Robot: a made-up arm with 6 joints. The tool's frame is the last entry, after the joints.
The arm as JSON. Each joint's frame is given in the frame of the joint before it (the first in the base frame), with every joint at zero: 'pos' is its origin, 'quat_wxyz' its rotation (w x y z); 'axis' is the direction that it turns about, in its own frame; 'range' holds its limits. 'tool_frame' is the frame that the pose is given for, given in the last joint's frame.
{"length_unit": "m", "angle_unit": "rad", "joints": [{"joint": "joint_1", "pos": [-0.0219, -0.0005, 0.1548], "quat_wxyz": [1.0, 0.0, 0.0, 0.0], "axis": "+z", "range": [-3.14, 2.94]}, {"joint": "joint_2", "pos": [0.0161, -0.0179, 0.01], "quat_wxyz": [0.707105, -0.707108, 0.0, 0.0], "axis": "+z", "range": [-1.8, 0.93]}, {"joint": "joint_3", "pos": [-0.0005, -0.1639, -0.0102], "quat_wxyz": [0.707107, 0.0, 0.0, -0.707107], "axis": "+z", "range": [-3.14, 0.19]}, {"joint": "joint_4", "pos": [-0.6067, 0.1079, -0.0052], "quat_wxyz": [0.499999, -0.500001, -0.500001, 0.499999], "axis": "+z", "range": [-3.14, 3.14]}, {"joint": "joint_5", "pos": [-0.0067, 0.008, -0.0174], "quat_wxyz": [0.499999, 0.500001, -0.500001, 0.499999], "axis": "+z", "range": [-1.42, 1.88]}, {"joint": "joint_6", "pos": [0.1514, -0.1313, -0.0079], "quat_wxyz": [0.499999, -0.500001, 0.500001, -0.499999], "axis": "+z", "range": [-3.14, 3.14]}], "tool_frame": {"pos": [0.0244, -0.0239, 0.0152], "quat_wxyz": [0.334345, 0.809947, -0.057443, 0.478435]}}
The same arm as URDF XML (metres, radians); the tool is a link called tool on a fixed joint. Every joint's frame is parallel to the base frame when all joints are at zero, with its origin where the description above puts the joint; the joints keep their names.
<robot name="arm">
<joint name="tool_joint" type="fixed"><parent link="link6"/><child link="tool"/><origin xyz="0.0244 0.0239 -0.0152" rpy="-0.9911 0.9500 -0.4007"/></joint>
<joint name="joint_6" type="revolute"><parent link="link5"/><child link="link6"/><origin xyz="0.1313 -0.0079 -0.1514" rpy="0.0000 0.0000 0.0000"/><axis xyz="0 0 -1"/><limit lower="-3.1400" upper="3.1400"/></joint>
<joint name="joint_5" type="revolute"><parent link="link4"/><child link="link5"/><origin xyz="-0.0067 -0.0080 0.0174" rpy="0.0000 0.0000 0.0000"/><axis xyz="0 1 0"/><limit lower="-1.4200" upper="1.8800"/></joint>
<joint name="joint_4" type="revolute"><parent link="link3"/><child link="link4"/><origin xyz="0.1079 -0.0052 -0.6067" rpy="0.0000 0.0000 0.0000"/><axis xyz="0 0 -1"/><limit lower="-3.1400" upper="3.1400"/></joint>
<joint name="joint_3" type="revolute"><parent link="link2"/><child link="link3"/><origin xyz="-0.0005 -0.0102 0.1639" rpy="0.0000 0.0000 0.0000"/><axis xyz="0 1 0"/><limit lower="-3.1400" upper="0.1900"/></joint>
<joint name="joint_2" type="revolute"><parent link="link1"/><child link="link2"/><origin xyz="0.0161 -0.0179 0.0100" rpy="0.0000 0.0000 0.0000"/><axis xyz="0 1 0"/><limit lower="-1.8000" upper="0.9300"/></joint>
<joint name="joint_1" type="revolute"><parent link="base"/><child link="link1"/><origin xyz="-0.0219 -0.0005 0.1548" rpy="0.0000 0.0000 0.0000"/><axis xyz="0 0 1"/><limit lower="-3.1400" upper="2.9400"/></joint>
<link name="base"/>
<link name="link1"/>
<link name="link2"/>
<link name="link3"/>
<link name="link4"/>
<link name="link5"/>
<link name="link6"/>
<link name="tool"/>
</robot>

